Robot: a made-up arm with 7 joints. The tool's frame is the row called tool. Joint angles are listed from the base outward. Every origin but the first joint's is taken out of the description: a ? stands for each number. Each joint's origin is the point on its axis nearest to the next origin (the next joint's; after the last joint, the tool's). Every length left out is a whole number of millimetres.
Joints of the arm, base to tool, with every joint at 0 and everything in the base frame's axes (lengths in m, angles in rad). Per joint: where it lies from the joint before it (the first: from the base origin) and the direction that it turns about. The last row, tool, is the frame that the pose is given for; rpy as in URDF.
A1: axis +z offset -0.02 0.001 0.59
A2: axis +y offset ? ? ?
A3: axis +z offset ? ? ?
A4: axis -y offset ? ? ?
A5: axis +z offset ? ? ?
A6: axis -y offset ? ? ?
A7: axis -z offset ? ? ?
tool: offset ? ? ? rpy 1.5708 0 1.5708
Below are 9 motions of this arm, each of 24 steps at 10 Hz.
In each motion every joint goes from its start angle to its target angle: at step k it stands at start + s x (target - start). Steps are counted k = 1, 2, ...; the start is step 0. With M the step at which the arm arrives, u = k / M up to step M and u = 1 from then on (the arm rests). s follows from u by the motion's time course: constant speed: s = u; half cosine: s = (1 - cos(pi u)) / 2; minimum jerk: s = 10 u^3 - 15 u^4 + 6 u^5.
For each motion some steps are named. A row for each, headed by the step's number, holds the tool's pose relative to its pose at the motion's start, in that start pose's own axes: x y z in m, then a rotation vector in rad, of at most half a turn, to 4 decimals.
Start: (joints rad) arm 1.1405 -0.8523 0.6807 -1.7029 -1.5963 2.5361 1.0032
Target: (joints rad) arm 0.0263 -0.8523 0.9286 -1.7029 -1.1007 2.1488 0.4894
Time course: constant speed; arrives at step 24
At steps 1, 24:
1: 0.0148 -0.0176 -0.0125 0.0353 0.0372 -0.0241
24: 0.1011 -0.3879 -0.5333 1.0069 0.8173 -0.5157

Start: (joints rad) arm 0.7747 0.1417 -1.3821 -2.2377 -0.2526 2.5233 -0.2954
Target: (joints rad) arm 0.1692 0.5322 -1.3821 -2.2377 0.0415 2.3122 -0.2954
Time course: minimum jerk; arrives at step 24
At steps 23, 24:
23: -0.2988 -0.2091 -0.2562 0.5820 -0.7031 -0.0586
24: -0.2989 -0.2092 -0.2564 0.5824 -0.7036 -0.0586

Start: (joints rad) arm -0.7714 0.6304 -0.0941 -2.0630 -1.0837 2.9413 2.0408
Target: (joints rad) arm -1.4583 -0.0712 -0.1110 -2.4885 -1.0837 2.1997 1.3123
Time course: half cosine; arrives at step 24
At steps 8, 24:
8: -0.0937 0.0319 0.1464 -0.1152 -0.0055 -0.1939
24: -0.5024 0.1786 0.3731 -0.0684 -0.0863 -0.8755

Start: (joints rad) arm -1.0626 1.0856 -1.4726 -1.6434 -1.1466 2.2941 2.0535
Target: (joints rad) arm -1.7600 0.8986 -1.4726 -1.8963 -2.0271 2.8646 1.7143
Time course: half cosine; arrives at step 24
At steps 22, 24:
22: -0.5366 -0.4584 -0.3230 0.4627 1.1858 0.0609
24: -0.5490 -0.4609 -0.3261 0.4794 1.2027 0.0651

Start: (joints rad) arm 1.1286 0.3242 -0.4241 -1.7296 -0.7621 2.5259 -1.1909
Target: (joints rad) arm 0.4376 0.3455 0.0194 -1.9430 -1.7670 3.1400 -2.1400
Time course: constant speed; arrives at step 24
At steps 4, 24:
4: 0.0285 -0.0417 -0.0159 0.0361 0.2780 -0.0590
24: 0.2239 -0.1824 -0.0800 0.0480 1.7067 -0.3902

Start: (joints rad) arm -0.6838 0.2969 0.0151 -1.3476 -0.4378 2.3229 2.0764
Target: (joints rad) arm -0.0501 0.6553 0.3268 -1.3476 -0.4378 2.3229 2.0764
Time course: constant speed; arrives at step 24
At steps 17, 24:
17: -0.3710 0.0808 -0.5747 0.4261 0.5204 -0.2050
24: -0.6007 0.1820 -0.7293 0.5780 0.7435 -0.2951

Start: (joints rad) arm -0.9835 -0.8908 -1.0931 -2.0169 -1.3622 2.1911 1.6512
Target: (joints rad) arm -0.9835 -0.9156 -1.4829 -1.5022 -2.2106 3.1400 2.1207
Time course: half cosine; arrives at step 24
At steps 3, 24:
3: -0.0055 -0.0006 0.0162 -0.0309 -0.0206 0.0300
24: -0.2851 -0.0154 0.2795 -0.5472 -0.0019 0.5938

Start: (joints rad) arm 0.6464 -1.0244 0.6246 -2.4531 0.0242 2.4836 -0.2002
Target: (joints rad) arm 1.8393 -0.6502 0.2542 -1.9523 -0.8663 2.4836 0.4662
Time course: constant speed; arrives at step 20
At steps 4, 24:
4: 0.0226 0.1094 0.0349 -0.1712 0.0421 0.0725
24: 0.0070 0.4628 0.0540 -0.8010 0.0181 0.4039

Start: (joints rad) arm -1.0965 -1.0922 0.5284 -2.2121 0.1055 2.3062 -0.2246
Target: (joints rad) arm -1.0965 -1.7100 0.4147 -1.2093 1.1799 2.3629 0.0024
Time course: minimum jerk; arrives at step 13
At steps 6, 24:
6: 0.0634 0.4932 -0.0435 -0.7329 -0.2354 0.2139
24: 0.3488 0.9400 -0.5302 -1.4987 0.0264 0.8067

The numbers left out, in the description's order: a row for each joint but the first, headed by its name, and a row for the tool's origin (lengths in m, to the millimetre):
A2: 0.029 0.027 0
A3: 0.007 0 0.504
A4: 0.095 0.011 0
A5: -0.141 0 0.613
A6: 0.007 -0.006 0
A7: 0.128 0 -0.017
tool: -0.008 0.024 0

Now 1 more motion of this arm.
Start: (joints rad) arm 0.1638 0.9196 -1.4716 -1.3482 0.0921 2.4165 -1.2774
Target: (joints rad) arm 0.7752 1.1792 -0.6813 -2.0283 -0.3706 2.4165 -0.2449
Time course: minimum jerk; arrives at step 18
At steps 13, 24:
13: 0.8601 0.2016 0.5214 -0.0330 0.3652 0.1713
24: 1.0218 0.2255 0.5007 -0.0033 0.4464 0.1321

